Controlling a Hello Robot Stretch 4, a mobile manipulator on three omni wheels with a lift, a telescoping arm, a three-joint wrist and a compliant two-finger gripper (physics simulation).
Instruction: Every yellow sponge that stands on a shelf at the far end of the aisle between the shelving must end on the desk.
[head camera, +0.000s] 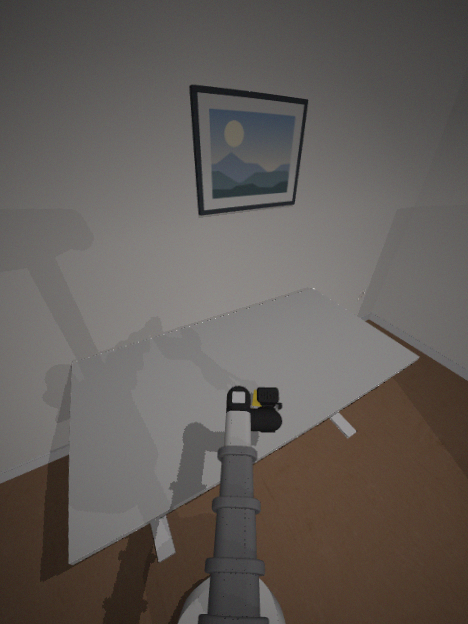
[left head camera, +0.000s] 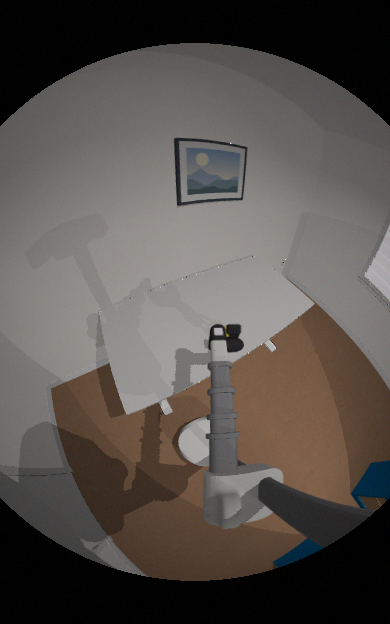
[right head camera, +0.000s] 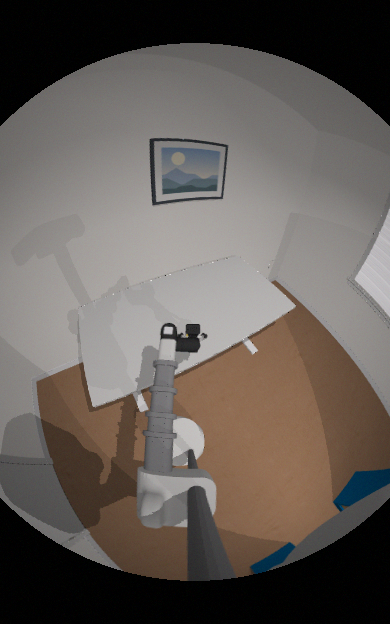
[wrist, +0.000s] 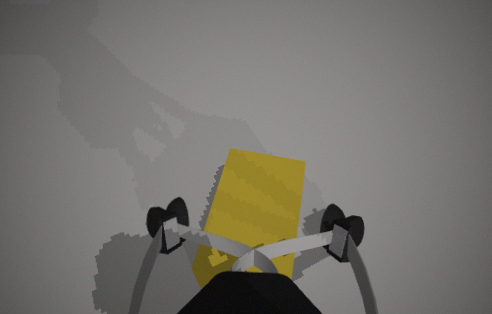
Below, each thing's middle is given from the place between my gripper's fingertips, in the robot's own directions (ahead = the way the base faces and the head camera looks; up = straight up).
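Framed picture (head camera: 247, 145): 4 cm to the left of my hand, 71 cm ahead of it, 79 cm above it.
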